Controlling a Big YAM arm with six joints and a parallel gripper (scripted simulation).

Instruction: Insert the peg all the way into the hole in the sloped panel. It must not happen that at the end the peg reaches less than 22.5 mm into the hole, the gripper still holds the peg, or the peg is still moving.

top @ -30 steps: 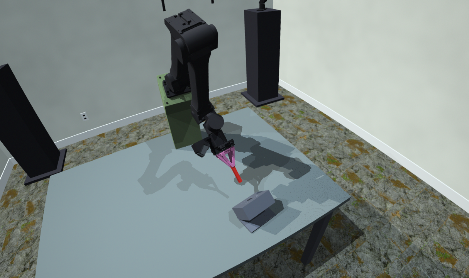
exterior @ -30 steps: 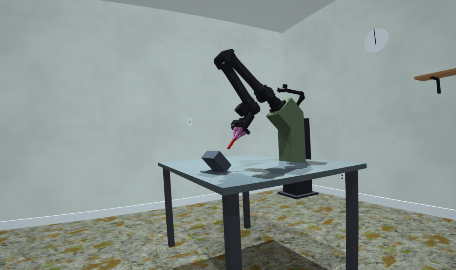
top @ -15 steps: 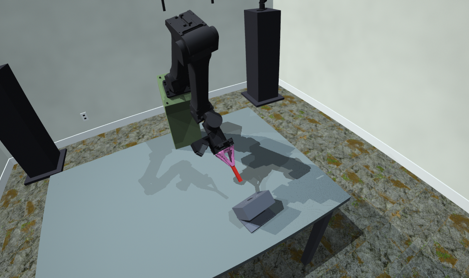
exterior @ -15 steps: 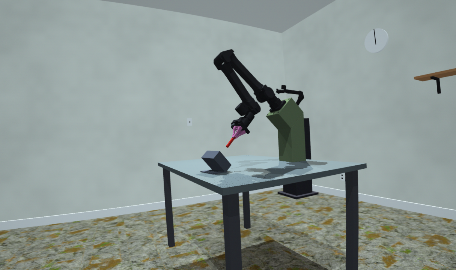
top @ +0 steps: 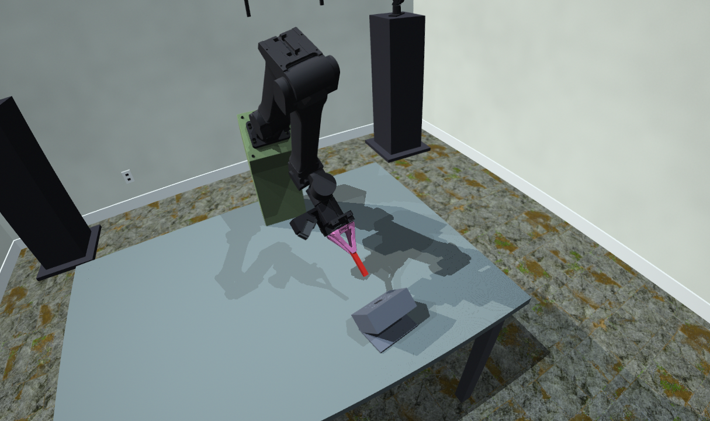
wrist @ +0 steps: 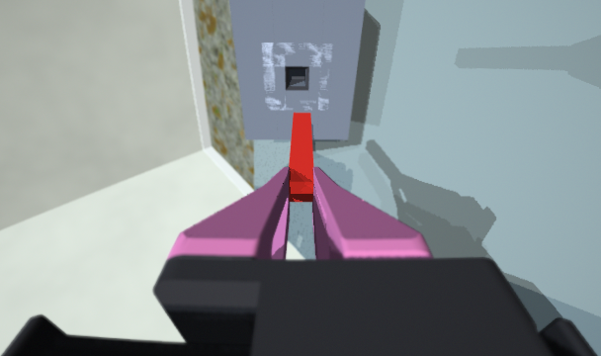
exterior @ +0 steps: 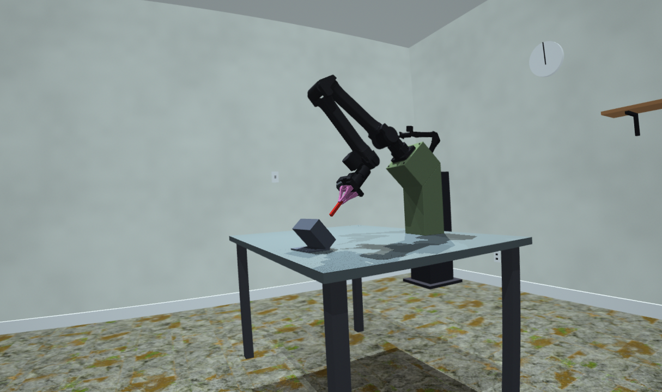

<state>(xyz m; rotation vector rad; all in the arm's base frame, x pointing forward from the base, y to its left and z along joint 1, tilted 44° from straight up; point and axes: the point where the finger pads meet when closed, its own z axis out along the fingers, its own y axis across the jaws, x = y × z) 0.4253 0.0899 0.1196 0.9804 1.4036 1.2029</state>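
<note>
The thin dark base plate lies 15 cm ahead of my hand, 2 cm to the left of it and 17 cm below it. From my hand the other things lie so: red peg (3 cm ahead, 2 cm below).
</note>
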